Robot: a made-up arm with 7 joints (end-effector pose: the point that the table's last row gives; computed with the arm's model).
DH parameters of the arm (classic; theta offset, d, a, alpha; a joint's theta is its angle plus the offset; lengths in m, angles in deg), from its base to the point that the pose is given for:
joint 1: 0 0.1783 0 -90
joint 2: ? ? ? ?
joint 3: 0 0.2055 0.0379 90
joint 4: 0 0 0.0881 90
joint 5: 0 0.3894 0 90
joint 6: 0 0 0.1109 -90
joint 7: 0 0.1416 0 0
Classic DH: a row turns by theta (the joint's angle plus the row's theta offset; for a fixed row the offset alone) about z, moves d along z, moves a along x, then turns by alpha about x.
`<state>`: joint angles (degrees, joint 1 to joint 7).
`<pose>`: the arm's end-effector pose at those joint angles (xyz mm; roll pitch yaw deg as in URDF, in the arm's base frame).
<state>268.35 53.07 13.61 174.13 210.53 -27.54 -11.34</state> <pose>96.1 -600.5 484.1 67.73 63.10 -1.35</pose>
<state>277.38 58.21 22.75 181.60 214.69 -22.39 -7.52</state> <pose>182.9 -576.6 517.2 61.45 45.05 5.61</pose>
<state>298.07 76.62 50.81 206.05 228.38 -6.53 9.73</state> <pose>205.3 -576.4 522.9 57.44 -20.30 24.98</pose>
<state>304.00 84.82 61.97 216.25 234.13 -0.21 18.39</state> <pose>154.1 -617.0 451.3 58.50 -47.73 24.72</pose>
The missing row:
joint 2: 0 0 0 90
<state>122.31 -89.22 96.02 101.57 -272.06 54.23 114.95</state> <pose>-259.7 -642.5 74.1 -152.31 12.11 112.10</pose>
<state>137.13 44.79 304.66 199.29 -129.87 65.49 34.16</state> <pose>-370.8 82.9 806.5 -31.38 -15.84 -174.16</pose>
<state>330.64 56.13 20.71 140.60 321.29 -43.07 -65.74</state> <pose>598.0 -165.4 486.3 53.94 2.23 90.12</pose>
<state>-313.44 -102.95 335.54 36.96 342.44 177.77 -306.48</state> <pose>59.4 -86.9 318.3 152.17 33.44 -18.98</pose>
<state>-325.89 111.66 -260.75 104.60 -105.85 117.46 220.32</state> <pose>67.0 570.0 -80.0 -169.50 -23.39 -113.37</pose>
